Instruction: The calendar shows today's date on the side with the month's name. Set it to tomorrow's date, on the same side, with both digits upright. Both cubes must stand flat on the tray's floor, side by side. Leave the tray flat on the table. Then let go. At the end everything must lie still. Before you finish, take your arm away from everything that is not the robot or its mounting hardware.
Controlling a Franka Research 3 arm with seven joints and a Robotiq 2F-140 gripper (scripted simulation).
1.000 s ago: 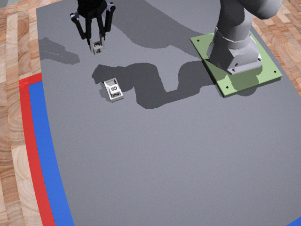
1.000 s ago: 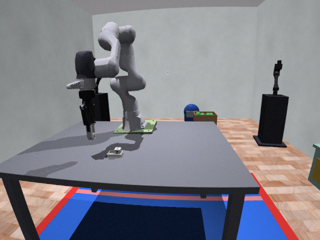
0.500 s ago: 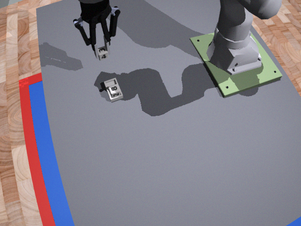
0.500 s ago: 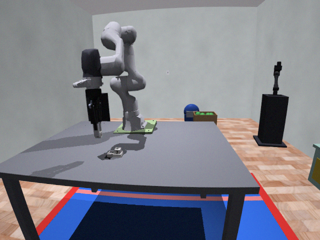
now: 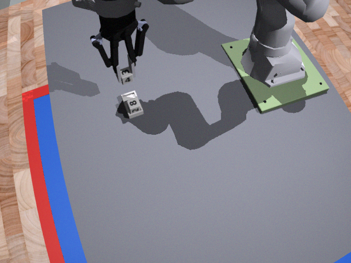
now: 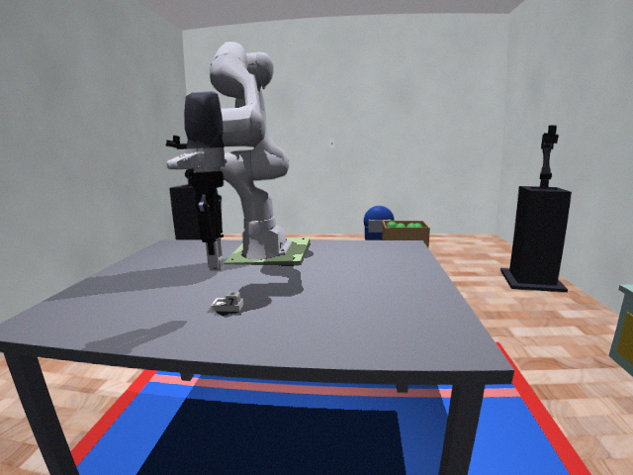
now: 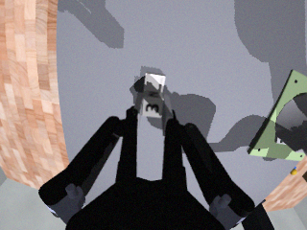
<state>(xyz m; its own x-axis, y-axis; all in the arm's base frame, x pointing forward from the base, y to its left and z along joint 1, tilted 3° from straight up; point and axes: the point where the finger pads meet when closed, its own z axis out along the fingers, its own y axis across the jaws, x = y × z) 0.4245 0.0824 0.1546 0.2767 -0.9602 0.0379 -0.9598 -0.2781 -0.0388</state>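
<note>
My gripper is now 140 mm above the tray, 20 mm to the right of it and 10 mm past it.
</note>
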